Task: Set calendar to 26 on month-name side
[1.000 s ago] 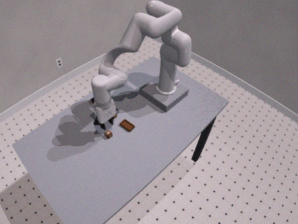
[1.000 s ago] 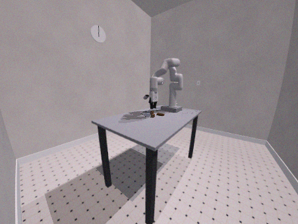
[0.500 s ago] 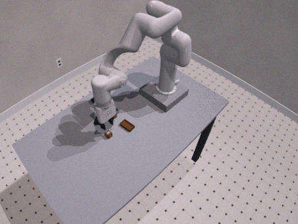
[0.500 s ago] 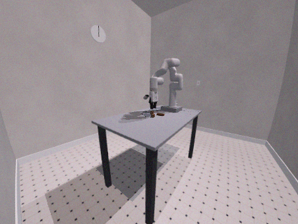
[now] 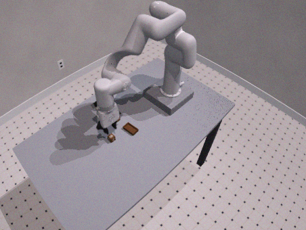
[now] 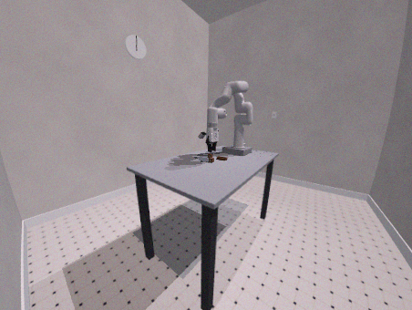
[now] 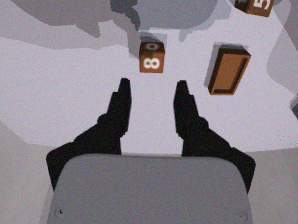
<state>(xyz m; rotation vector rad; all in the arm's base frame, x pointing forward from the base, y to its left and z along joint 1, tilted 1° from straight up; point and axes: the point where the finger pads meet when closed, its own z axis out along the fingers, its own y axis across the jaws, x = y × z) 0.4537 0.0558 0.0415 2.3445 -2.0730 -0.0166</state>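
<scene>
Now: the brown cube 8 cm below my hand. Also, from my hand: brown wooden tray: 12 cm behind, 9 cm below, 1 cm to the left.
</scene>
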